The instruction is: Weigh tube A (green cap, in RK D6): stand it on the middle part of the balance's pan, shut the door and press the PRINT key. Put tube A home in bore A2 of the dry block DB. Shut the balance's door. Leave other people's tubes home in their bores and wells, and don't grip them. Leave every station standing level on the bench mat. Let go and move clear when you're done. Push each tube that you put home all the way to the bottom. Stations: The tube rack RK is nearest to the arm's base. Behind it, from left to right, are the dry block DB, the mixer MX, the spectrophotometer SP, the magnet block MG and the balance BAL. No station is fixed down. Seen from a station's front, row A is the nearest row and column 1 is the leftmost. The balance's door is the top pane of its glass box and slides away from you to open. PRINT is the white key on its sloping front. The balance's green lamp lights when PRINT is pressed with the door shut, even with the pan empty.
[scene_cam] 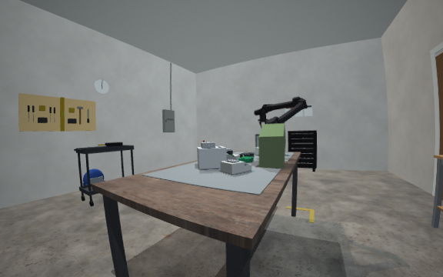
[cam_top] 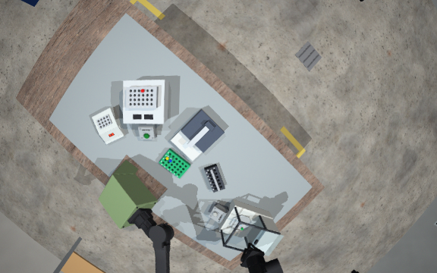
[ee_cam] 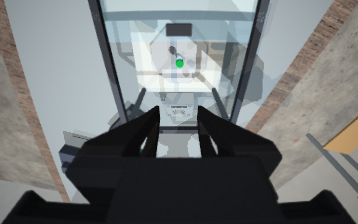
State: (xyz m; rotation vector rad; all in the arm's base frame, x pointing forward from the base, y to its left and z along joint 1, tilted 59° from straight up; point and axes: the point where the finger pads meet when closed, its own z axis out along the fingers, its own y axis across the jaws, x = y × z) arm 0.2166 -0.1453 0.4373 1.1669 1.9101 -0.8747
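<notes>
Now: the sliding door 8 cm to the right of my hand, 6 cm below it and 3 cm ahead of it. Round my hand: green-capped tube: 17 cm below; then white print key: 20 cm below, 14 cm to the left, 5 cm behind; then balance pan: 20 cm below.
</notes>
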